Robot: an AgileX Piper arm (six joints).
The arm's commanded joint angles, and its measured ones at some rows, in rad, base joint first. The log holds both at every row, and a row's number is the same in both.
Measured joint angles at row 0:
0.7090 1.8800 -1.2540 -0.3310 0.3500 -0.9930
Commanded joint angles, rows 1 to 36:
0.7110 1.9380 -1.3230 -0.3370 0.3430 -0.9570
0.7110 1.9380 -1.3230 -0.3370 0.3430 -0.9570
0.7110 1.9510 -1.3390 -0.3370 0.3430 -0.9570
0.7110 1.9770 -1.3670 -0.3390 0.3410 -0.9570
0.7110 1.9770 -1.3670 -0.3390 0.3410 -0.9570
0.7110 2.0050 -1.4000 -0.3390 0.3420 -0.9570
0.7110 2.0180 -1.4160 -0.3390 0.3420 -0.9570
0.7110 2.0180 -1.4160 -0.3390 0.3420 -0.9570
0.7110 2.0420 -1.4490 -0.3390 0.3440 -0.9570
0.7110 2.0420 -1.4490 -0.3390 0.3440 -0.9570
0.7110 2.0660 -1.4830 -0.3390 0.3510 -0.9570
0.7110 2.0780 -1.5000 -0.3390 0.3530 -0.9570
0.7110 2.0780 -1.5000 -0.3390 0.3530 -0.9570
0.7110 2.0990 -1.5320 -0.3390 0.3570 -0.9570
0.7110 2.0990 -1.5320 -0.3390 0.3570 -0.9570
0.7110 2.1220 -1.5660 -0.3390 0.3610 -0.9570
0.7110 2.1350 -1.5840 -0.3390 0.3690 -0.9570
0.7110 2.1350 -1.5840 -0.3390 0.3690 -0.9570
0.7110 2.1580 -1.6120 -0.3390 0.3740 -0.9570
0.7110 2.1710 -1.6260 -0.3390 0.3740 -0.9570
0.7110 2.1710 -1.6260 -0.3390 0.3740 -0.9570
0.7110 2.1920 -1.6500 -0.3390 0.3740 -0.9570
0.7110 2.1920 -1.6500 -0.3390 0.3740 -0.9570
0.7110 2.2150 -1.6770 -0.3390 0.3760 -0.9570
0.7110 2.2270 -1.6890 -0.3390 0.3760 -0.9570
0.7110 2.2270 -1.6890 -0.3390 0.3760 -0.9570
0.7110 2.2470 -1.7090 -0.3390 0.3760 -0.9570
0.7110 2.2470 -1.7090 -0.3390 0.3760 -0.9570
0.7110 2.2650 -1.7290 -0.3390 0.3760 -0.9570
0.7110 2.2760 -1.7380 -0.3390 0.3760 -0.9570
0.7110 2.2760 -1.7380 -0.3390 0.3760 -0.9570
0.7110 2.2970 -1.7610 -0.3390 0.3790 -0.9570
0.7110 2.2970 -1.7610 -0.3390 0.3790 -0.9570
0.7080 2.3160 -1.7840 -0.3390 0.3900 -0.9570
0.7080 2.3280 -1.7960 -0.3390 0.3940 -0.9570
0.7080 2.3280 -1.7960 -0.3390 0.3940 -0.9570
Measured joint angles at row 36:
0.7090 2.3140 -1.7760 -0.3390 0.3800 -0.9650
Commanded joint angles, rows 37 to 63:
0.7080 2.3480 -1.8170 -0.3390 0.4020 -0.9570
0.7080 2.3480 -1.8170 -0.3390 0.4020 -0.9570
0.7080 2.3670 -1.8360 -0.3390 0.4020 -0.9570
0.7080 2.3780 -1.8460 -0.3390 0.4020 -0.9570
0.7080 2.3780 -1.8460 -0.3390 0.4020 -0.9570
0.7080 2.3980 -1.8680 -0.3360 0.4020 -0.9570
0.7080 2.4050 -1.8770 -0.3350 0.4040 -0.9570
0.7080 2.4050 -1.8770 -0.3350 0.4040 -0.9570
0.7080 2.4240 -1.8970 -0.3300 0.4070 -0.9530
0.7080 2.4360 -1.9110 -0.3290 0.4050 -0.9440
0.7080 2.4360 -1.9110 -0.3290 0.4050 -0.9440
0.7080 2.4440 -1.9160 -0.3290 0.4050 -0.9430
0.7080 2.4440 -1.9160 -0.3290 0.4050 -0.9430
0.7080 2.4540 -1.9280 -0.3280 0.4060 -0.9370
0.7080 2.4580 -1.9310 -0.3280 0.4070 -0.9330
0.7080 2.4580 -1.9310 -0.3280 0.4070 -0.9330
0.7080 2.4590 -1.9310 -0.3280 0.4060 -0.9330
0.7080 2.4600 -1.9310 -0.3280 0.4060 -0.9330
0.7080 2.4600 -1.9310 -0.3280 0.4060 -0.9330
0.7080 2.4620 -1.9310 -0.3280 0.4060 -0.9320
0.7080 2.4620 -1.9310 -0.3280 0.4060 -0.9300
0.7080 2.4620 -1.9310 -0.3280 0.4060 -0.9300
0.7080 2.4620 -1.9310 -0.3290 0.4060 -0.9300
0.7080 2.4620 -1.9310 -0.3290 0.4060 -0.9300
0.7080 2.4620 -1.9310 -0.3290 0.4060 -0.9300
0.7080 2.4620 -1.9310 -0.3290 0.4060 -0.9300
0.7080 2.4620 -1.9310 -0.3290 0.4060 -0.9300
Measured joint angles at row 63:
0.7090 2.4600 -1.9270 -0.3310 0.3970 -0.9420
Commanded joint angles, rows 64 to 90:
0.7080 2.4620 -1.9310 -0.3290 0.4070 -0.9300
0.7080 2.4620 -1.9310 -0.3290 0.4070 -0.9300
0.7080 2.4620 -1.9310 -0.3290 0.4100 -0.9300
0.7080 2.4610 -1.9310 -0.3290 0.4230 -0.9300
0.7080 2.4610 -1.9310 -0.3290 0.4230 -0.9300
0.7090 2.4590 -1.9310 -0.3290 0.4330 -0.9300
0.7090 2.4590 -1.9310 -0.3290 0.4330 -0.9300
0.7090 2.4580 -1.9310 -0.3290 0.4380 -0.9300
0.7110 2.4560 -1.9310 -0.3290 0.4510 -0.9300
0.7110 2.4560 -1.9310 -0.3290 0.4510 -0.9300
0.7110 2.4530 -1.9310 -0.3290 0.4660 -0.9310
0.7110 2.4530 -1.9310 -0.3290 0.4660 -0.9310
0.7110 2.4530 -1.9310 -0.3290 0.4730 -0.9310
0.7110 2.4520 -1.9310 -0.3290 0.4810 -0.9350
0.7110 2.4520 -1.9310 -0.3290 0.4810 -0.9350
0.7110 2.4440 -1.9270 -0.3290 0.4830 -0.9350
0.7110 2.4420 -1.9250 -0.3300 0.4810 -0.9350
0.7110 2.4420 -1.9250 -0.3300 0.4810 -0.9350
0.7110 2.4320 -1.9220 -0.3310 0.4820 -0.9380
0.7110 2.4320 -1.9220 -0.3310 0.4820 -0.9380
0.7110 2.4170 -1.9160 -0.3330 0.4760 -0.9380
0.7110 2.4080 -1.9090 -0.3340 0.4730 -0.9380
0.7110 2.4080 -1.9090 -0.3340 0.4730 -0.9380
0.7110 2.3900 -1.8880 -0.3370 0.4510 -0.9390
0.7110 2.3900 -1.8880 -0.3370 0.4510 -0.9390
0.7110 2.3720 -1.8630 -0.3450 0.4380 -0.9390
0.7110 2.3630 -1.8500 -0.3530 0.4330 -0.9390
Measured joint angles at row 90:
0.7120 2.3940 -1.8790 -0.3440 0.4350 -0.9420
